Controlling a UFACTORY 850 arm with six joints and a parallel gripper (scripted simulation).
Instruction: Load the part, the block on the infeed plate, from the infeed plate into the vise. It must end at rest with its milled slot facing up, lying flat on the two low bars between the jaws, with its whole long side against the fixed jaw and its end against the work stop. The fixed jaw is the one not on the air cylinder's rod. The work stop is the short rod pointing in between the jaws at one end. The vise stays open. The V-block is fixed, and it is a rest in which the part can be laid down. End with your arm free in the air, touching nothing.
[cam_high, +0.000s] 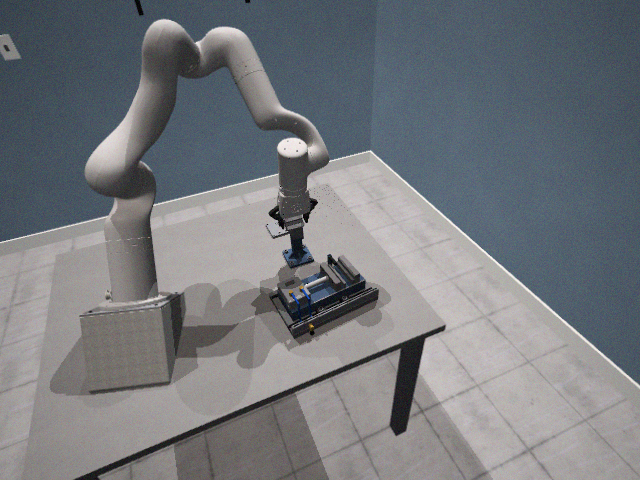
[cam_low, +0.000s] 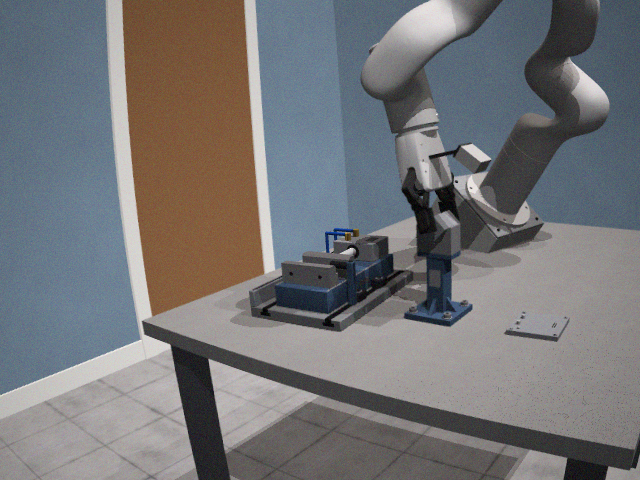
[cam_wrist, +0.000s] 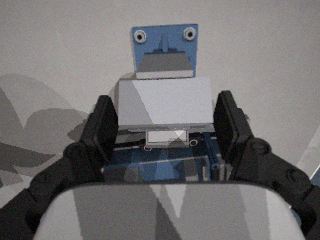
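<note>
Right now my hand is 10 mm above the part. The rest, counted from my hand: moving jaw: 80 mm ahead, 200 mm to the right, 90 mm below; then white cylinder rod: 30 mm ahead, 220 mm to the right, 90 mm below; then work stop: 100 mm ahead, 150 mm to the right, 80 mm below.
</note>
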